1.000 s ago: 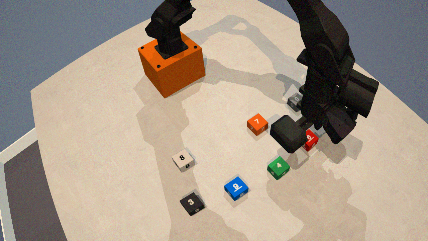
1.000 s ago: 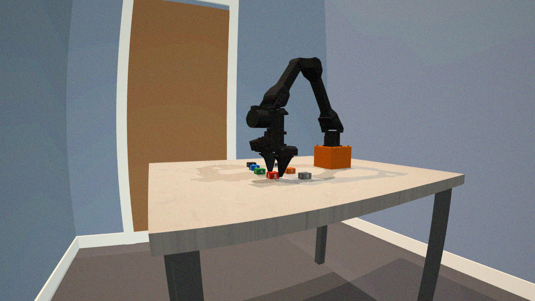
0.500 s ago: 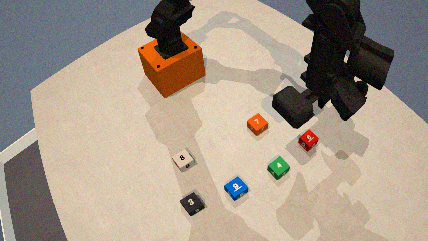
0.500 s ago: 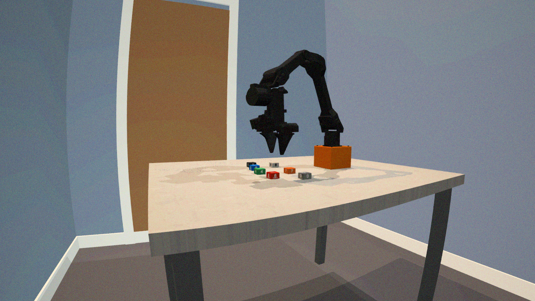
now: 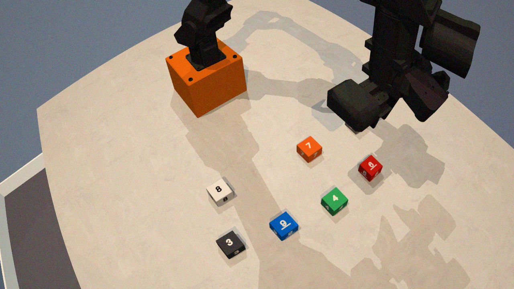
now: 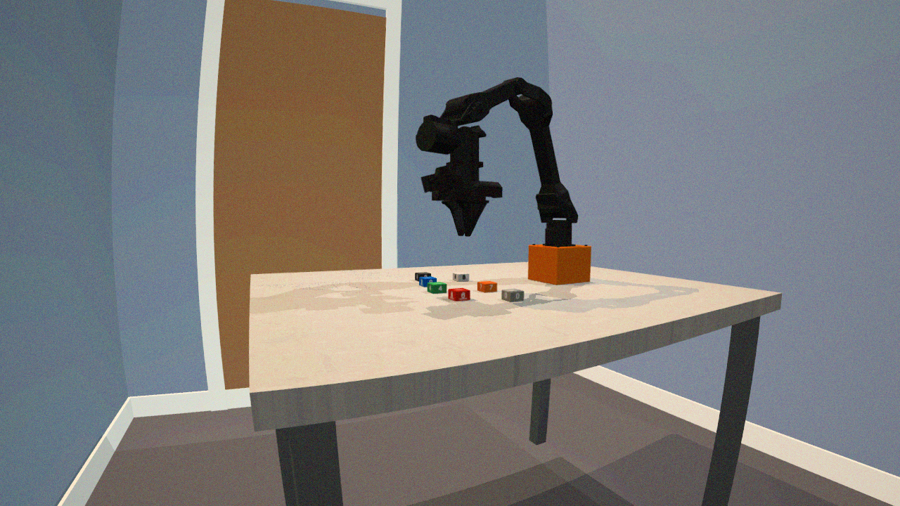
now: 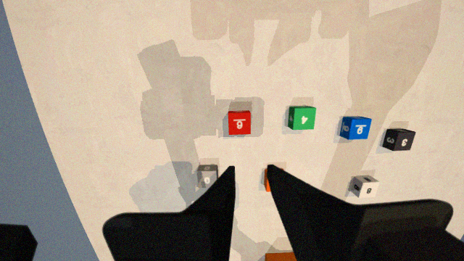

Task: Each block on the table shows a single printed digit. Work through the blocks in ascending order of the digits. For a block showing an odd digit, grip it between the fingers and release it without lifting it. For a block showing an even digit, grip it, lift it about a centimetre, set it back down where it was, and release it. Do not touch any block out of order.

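My gripper tip is now 9 cm past the orange 7 block, 6 cm to the left of it and 11 cm above it. Round my gripper tip: green block (2 cm ahead, 9 cm to the right, 11 cm below); then red block (1 cm ahead, 11 cm below); then grey block (8 cm behind, 5 cm to the left, 11 cm below).
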